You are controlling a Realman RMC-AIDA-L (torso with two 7-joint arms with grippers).
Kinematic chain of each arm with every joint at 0, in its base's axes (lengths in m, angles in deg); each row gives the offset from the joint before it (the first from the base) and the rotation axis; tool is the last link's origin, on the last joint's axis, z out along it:
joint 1: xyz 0 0 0.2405 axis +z
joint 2: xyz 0 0 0 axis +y
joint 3: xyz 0 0 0.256 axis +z
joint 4: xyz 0 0 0 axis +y
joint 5: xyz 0 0 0.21 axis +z
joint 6: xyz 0 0 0 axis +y
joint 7: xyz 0 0 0.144 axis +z
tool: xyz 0 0 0
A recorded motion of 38 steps. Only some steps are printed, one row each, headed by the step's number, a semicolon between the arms.
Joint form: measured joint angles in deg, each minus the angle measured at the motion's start. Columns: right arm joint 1, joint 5, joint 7, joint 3, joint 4, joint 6, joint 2; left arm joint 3, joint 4, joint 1, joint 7, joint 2, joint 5, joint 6.
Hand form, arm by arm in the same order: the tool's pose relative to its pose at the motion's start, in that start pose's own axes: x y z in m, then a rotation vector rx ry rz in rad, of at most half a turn. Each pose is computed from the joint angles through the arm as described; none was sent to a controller.
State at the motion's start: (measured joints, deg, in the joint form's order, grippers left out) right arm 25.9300 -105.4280 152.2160 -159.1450 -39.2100 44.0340 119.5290; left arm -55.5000 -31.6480 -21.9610 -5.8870 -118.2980 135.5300 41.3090
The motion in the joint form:
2: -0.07 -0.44 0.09 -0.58 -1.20 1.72 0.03; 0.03 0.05 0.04 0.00 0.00 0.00 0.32
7: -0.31 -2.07 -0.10 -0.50 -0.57 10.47 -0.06; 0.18 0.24 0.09 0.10 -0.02 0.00 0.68
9: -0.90 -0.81 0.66 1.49 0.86 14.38 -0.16; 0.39 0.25 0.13 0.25 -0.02 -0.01 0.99
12: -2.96 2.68 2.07 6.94 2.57 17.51 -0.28; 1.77 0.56 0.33 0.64 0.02 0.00 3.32
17: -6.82 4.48 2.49 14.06 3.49 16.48 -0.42; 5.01 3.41 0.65 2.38 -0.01 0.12 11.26
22: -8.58 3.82 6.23 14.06 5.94 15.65 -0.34; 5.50 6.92 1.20 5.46 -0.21 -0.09 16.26
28: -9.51 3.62 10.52 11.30 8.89 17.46 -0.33; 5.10 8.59 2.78 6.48 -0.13 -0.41 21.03
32: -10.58 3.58 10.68 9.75 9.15 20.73 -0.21; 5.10 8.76 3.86 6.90 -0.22 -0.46 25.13
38: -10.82 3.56 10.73 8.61 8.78 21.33 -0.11; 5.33 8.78 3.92 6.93 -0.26 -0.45 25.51
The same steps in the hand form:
2: -0.0073 0.0057 -0.0005 -0.0093 -0.0376 0.0071; 0.0004 -0.0002 -0.0003 0.0001 0.0044 0.0004
7: -0.0246 -0.0052 -0.0042 0.0523 -0.1738 -0.0199; 0.0000 -0.0005 -0.0010 -0.0001 0.0067 0.0042
9: -0.0270 -0.0257 -0.0072 0.1457 -0.2132 0.0041; 0.0001 0.0001 -0.0015 -0.0029 0.0099 0.0080
12: -0.0202 -0.0642 -0.0172 0.3323 -0.2196 0.0847; 0.0010 0.0028 -0.0044 -0.0205 0.0342 0.0263
17: 0.0011 -0.0984 -0.0367 0.5069 -0.1594 0.1614; 0.0030 0.0031 -0.0150 -0.0510 0.1122 0.0997
22: 0.0198 -0.1028 -0.0494 0.5219 -0.1172 0.2001; 0.0013 -0.0088 -0.0255 -0.0237 0.1505 0.1813
28: 0.0323 -0.1028 -0.0616 0.5146 -0.1120 0.2164; 0.0028 -0.0216 -0.0387 0.0155 0.1996 0.2070
32: 0.0323 -0.1002 -0.0699 0.5238 -0.1420 0.2015; 0.0074 -0.0234 -0.0471 0.0257 0.2567 0.2121
38: 0.0317 -0.0948 -0.0703 0.5087 -0.1483 0.2020; 0.0075 -0.0224 -0.0478 0.0222 0.2609 0.2131

